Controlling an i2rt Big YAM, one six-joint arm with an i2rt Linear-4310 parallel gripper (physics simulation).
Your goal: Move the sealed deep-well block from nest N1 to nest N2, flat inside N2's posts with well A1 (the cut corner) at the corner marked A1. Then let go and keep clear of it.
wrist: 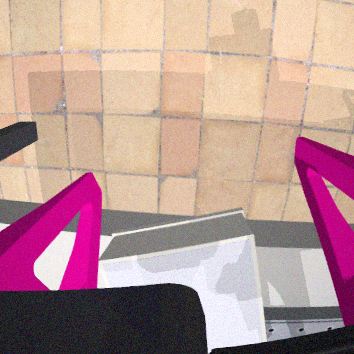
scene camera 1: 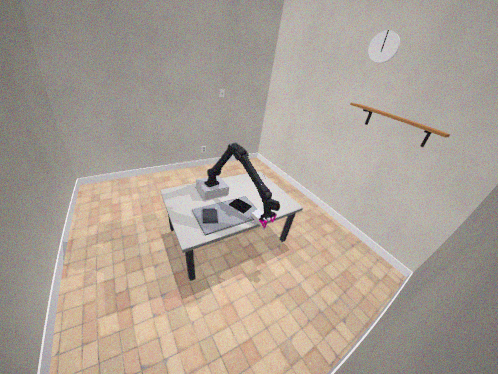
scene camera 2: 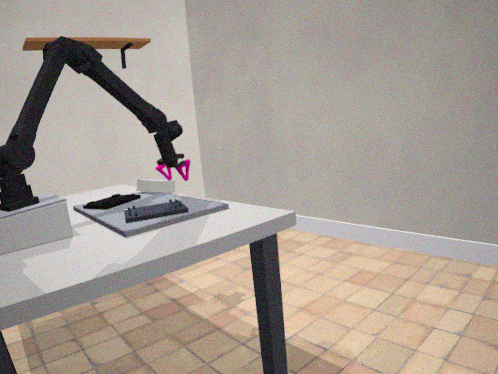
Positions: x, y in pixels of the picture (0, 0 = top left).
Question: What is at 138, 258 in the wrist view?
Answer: A white block.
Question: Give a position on a black nest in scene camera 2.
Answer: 134, 214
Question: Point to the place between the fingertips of my gripper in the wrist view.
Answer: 193, 165
